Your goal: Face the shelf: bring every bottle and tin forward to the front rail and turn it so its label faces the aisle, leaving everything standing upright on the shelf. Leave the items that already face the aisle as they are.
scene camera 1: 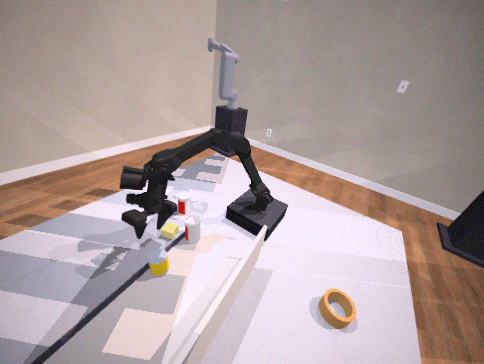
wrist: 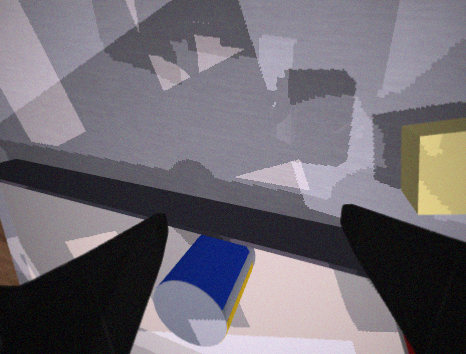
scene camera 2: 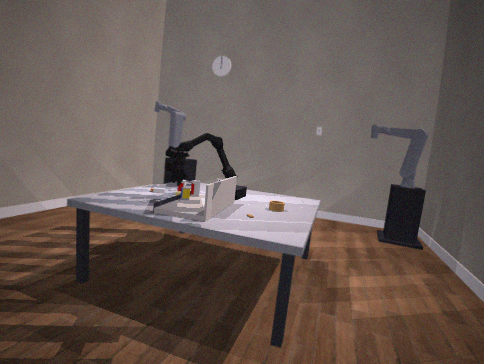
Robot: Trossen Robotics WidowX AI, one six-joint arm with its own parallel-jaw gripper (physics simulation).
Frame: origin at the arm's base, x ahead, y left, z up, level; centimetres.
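Seen in the pictures: gripper, fingertip midpoint: (scene camera 1: 148,233) (wrist: 253,217) (scene camera 2: 175,184); arm's base, link origin: (scene camera 1: 260,207).
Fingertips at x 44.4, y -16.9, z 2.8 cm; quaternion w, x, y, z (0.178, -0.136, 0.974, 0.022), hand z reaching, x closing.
Note:
Offsets run from my fingertips to a thing's top centre. "pt": to the spot under its first point.
A tin with a grey top, blue on one side and yellow on another @(dx +2.3, dy +9.4, dz -0.6 cm) (scene camera 1: 159,266) (scene camera 2: 186,193) (wrist: 212,272), stands upright behind the dark front rail @(dx +6.5, dy +6.8, dz -5.1 cm) (scene camera 1: 100,306) (wrist: 200,206). Its blue side faces the rail in the wrist view. A white can with a red label @(dx -13.5, dy +6.3, dz +2.3 cm) (scene camera 1: 193,230) stands upright near the rail's far end, red toward the rail side. Another red-and-white can @(dx -22.0, dy -10.6, dz -0.3 cm) (scene camera 1: 183,206) stands beyond the rail, on the table. My gripper (scene camera 1: 149,230) (wrist: 253,217) is open and empty above the rail area; in the wrist view the blue-yellow tin shows between and below the fingers.
A yellow block @(dx -9.8, dy -3.5, dz -6.4 cm) (scene camera 1: 170,230) (wrist: 442,172) lies outside the rail. The shelf's tall white back panel @(pt dx +5.4, dy +35.7, dz -1.2 cm) (scene camera 2: 221,196) stands opposite the rail. An orange ring @(dx -27.5, dy +59.1, dz -5.2 cm) (scene camera 1: 327,315) (scene camera 2: 276,206) and a small orange piece @(dx +2.3, dy +53.0, dz -9.4 cm) (scene camera 2: 250,216) lie behind the panel. My arm's dark base (scene camera 1: 242,207) stands beyond the panel's far end.

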